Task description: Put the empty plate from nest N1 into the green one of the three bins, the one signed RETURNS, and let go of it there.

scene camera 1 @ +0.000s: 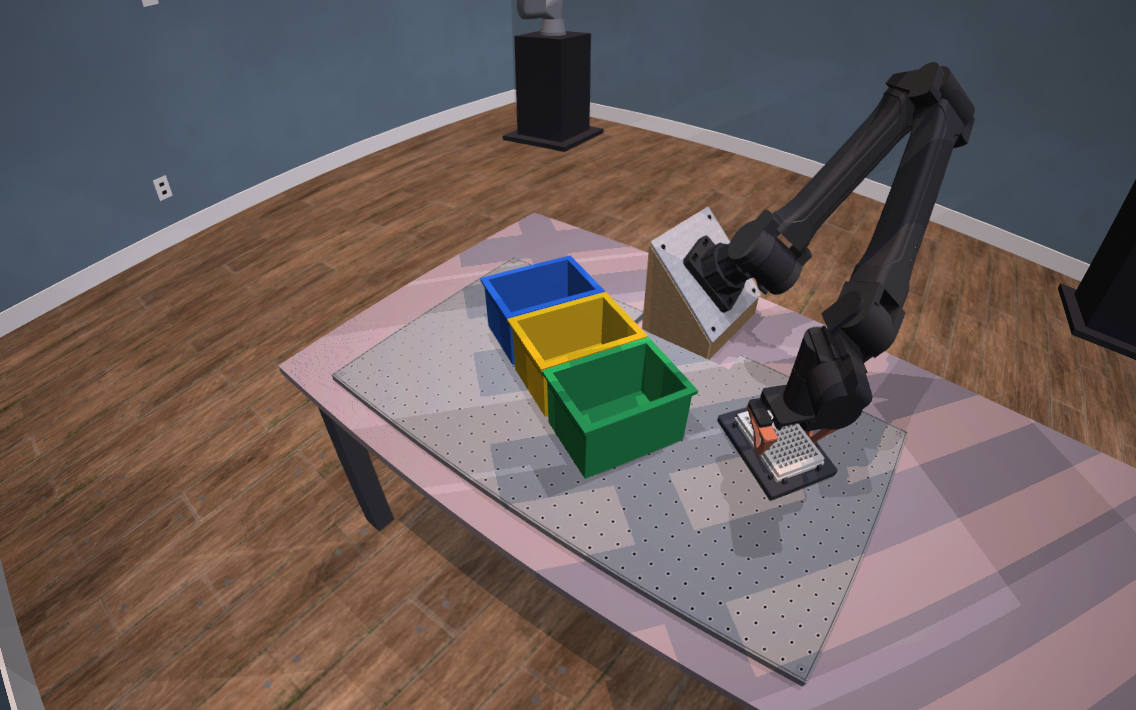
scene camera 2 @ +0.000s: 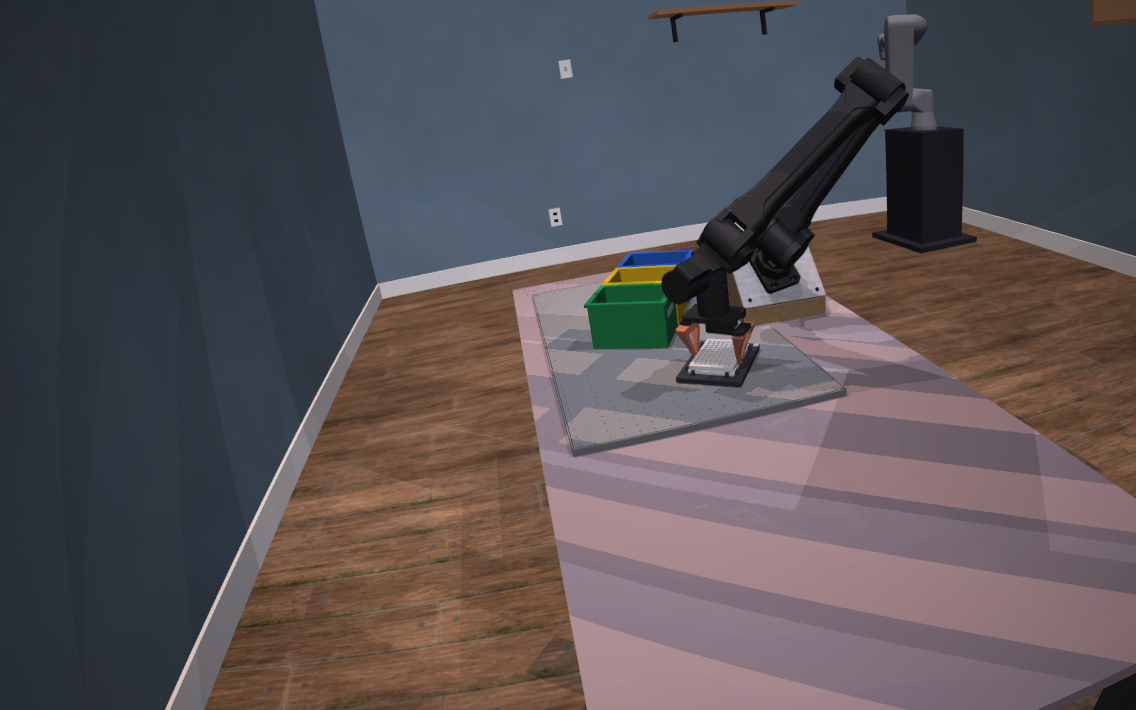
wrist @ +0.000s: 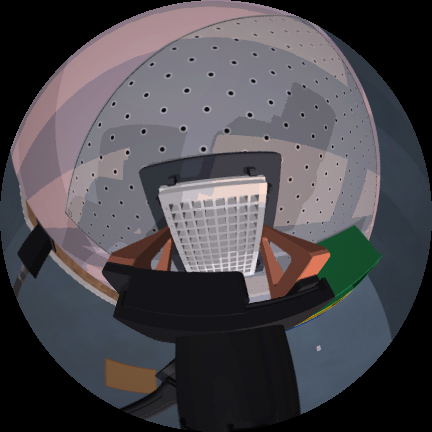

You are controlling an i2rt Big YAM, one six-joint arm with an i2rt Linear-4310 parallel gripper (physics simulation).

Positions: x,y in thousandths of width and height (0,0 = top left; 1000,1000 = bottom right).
Labels:
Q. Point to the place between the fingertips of the gripper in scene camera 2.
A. At 632,509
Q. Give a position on a dark nest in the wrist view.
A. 622,378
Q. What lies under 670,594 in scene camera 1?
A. The gripper.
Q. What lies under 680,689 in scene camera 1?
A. A dark nest.

